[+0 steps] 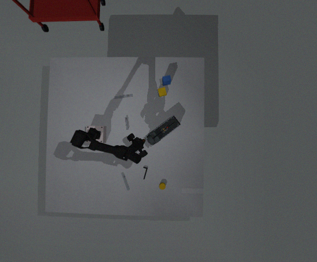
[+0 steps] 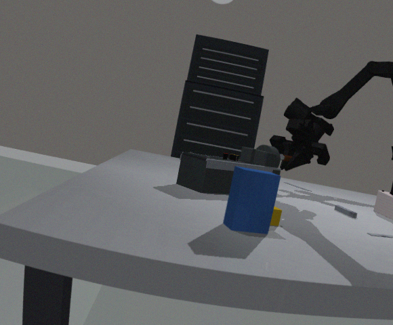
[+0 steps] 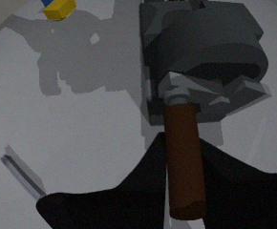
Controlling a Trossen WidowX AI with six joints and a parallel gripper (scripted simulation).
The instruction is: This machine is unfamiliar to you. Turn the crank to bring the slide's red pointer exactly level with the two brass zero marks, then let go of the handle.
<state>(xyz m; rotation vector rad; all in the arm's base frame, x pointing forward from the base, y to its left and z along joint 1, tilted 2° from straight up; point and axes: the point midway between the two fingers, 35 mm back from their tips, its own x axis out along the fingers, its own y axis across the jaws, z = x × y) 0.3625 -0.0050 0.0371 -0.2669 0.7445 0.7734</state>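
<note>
My gripper tip is now 30 mm below the brown crank handle, 10 mm to the left of it and 10 mm past it. Also, from my gripper tip: red pointer (160 mm ahead, 120 mm to the left, 10 mm above); then black hex key (240 mm to the right, 70 mm below, 40 mm ahead); then yellow block (400 mm to the left, 80 mm ahead, 60 mm below).
</note>
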